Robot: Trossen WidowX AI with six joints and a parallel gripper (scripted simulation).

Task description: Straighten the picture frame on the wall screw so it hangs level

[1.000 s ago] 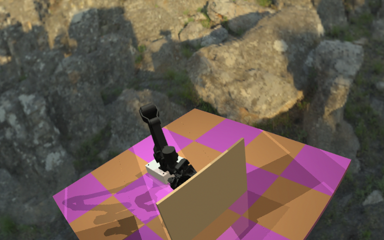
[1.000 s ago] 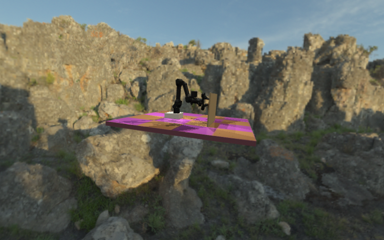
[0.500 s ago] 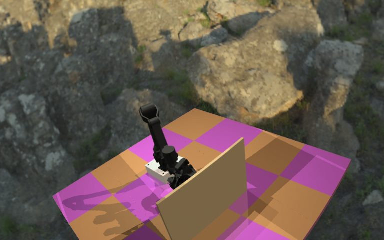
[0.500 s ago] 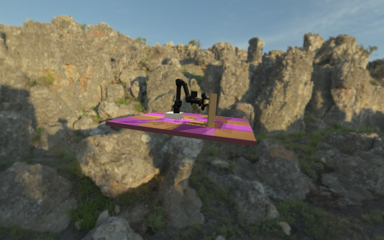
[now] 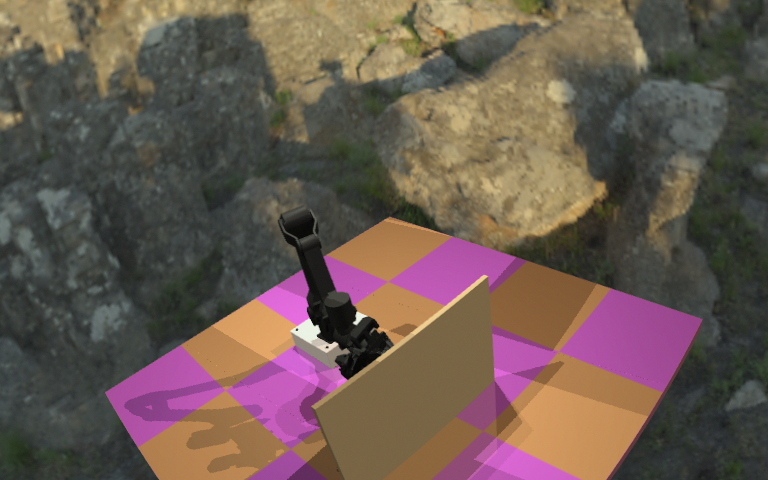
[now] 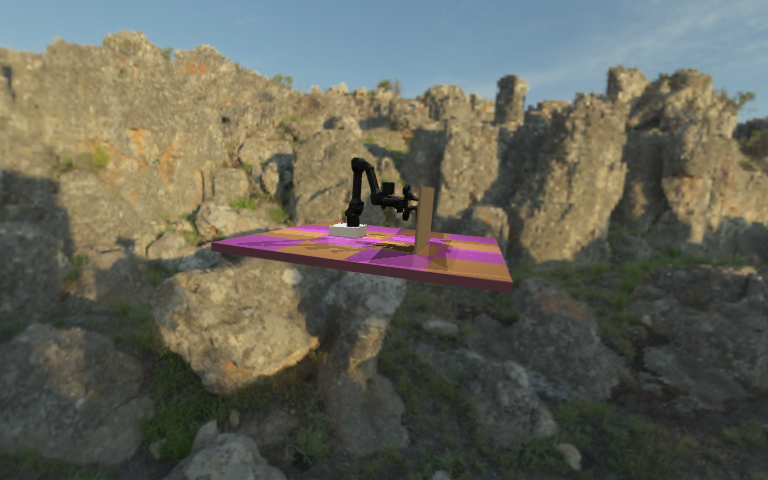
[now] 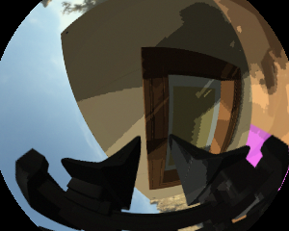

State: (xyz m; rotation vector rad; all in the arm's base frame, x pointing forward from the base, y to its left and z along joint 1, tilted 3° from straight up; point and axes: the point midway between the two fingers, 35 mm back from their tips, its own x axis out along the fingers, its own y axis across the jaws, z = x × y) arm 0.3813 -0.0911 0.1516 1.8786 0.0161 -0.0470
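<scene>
The picture frame lies 5 cm below my gripper tip and 2 cm to the left of it. Round my gripper tip: wall panel 7 cm below, 2 cm ahead.
</scene>
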